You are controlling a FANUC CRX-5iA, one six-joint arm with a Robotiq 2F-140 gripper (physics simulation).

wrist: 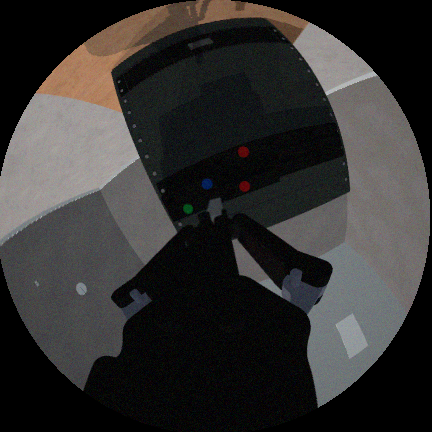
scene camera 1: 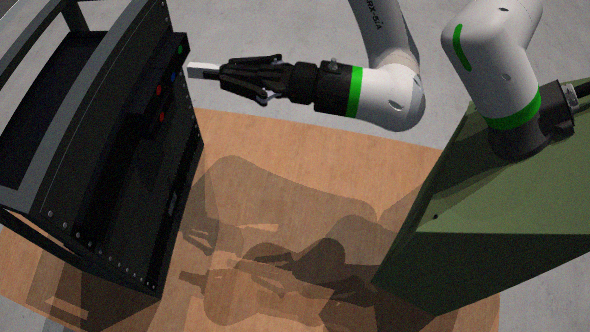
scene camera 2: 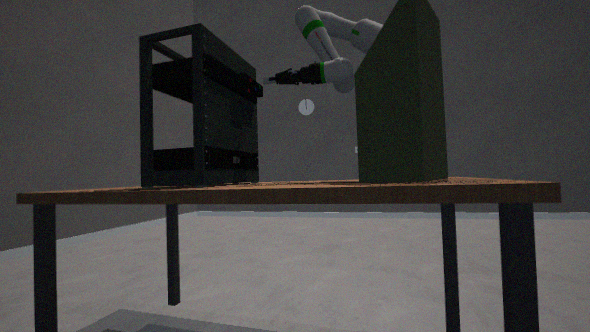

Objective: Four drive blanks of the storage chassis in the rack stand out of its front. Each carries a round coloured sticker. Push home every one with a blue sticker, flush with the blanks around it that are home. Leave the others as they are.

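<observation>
The storage chassis [scene camera 2: 220, 76] [wrist: 310, 140] is the black band high in the rack [scene camera 1: 30, 192] [scene camera 2: 198, 110]. Its protruding blanks carry a green sticker [scene camera 1: 180, 49] [wrist: 188, 209], a blue sticker [scene camera 1: 173, 76] [wrist: 207, 184], an upper-row red sticker [scene camera 1: 158, 90] [wrist: 244, 186] and a lower-row red sticker [scene camera 1: 161, 116] [wrist: 243, 152]. The blue one is beside the green one, slightly lower in the rack. My gripper [scene camera 1: 202, 71] [scene camera 2: 269, 80] [wrist: 216, 206] is shut and empty, its pale fingertips pointing at the rack front. A small gap separates them from the blanks in the scene views.
A second black unit with a grey label [scene camera 1: 172, 204] [scene camera 2: 236, 160] [wrist: 200, 43] sits low in the rack. The rack stands on the wooden table [scene camera 1: 310, 132] [scene camera 2: 300, 195]. The green pedestal [scene camera 1: 515, 200] [scene camera 2: 395, 110] bears the arm, opposite the rack front.
</observation>
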